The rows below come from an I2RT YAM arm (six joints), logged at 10 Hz.
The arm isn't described. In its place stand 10 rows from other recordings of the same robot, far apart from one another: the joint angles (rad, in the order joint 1, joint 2, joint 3, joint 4, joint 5, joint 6), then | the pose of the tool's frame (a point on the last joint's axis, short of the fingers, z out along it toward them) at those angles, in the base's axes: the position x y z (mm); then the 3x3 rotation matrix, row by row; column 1 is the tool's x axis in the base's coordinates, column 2 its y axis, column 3 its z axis.
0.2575, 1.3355, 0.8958, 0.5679, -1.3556, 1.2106 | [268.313 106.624 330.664], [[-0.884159 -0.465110 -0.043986], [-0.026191 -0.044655 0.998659], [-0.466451 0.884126 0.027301]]
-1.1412, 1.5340, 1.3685, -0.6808, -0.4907, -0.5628 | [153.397 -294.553 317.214], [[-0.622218 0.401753 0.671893], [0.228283 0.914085 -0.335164], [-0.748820 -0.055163 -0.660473]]
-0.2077, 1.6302, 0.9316, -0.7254, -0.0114, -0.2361 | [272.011 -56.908 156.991], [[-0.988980 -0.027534 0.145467], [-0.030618 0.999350 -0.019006], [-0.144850 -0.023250 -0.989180]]
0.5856, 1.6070, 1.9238, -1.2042, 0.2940, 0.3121 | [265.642 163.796 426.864], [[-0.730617 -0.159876 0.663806], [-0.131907 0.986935 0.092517], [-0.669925 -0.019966 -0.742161]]
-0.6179, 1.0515, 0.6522, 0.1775, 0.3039, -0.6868 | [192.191 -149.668 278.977], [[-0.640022 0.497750 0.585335], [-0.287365 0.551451 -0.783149], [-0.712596 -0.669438 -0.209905]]
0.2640, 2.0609, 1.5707, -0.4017, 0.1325, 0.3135 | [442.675 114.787 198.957], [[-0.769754 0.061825 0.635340], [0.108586 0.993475 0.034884], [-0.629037 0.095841 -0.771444]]
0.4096, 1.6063, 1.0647, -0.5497, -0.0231, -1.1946 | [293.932 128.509 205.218], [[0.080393 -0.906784 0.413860], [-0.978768 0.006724 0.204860], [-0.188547 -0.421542 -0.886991]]
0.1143, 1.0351, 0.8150, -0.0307, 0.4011, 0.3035 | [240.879 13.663 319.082], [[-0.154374 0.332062 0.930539], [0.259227 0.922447 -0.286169], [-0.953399 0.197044 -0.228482]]
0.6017, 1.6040, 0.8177, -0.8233, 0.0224, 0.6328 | [198.353 135.229 136.839], [[-0.999356 0.030265 -0.019294], [0.031025 0.998701 -0.040418], [0.018046 -0.040991 -0.998997]]
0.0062, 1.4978, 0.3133, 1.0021, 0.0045, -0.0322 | [256.408 1.430 152.578], [[-0.181236 -0.007613 0.983410], [-0.033318 0.999444 0.001597], [-0.982875 -0.032476 -0.181388]]
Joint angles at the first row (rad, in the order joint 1, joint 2, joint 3, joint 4, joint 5, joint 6):
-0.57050, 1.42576, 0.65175, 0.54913, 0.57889, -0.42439
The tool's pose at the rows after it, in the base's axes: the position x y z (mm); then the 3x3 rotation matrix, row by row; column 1 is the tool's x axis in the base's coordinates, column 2 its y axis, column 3 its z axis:
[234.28 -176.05 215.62], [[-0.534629 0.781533 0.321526], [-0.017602 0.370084 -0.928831], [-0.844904 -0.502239 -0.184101]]
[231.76 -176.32 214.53], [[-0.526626 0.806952 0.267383], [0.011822 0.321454 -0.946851], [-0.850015 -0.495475 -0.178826]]
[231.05 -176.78 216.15], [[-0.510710 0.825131 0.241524], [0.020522 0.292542 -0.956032], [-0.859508 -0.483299 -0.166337]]
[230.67 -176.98 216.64], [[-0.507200 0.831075 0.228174], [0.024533 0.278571 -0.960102], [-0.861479 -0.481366 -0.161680]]
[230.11 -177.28 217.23], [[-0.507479 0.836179 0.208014], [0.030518 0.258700 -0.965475], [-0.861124 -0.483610 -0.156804]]
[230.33 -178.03 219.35], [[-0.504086 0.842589 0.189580], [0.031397 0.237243 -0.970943], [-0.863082 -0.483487 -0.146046]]
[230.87 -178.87 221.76], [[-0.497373 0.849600 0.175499], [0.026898 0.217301 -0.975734], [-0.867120 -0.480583 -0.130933]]
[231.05 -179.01 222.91], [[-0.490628 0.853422 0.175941], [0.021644 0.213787 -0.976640], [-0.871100 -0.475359 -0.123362]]
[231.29 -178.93 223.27], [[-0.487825 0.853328 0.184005], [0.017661 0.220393 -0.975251], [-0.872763 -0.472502 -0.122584]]
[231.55 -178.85 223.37], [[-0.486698 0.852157 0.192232], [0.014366 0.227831 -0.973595], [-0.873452 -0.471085 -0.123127]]
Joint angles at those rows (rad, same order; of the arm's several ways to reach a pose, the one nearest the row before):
-0.57049, 1.41778, 0.61247, 0.57127, 0.65366, -0.39235
-0.57052, 1.41776, 0.60787, 0.57167, 0.71086, -0.37061
-0.57051, 1.41699, 0.60902, 0.58080, 0.73986, -0.35764
-0.57049, 1.41700, 0.60940, 0.58387, 0.75437, -0.35496
-0.57052, 1.41698, 0.61056, 0.58498, 0.77571, -0.35535
-0.57050, 1.41812, 0.61588, 0.59185, 0.79633, -0.35916
-0.57050, 1.42082, 0.62050, 0.60863, 0.81311, -0.36603
-0.57051, 1.42081, 0.62084, 0.61934, 0.81387, -0.36755
-0.57051, 1.42006, 0.62088, 0.62123, 0.80586, -0.36717
-0.57051, 1.41968, 0.62087, 0.62162, 0.79747, -0.36717

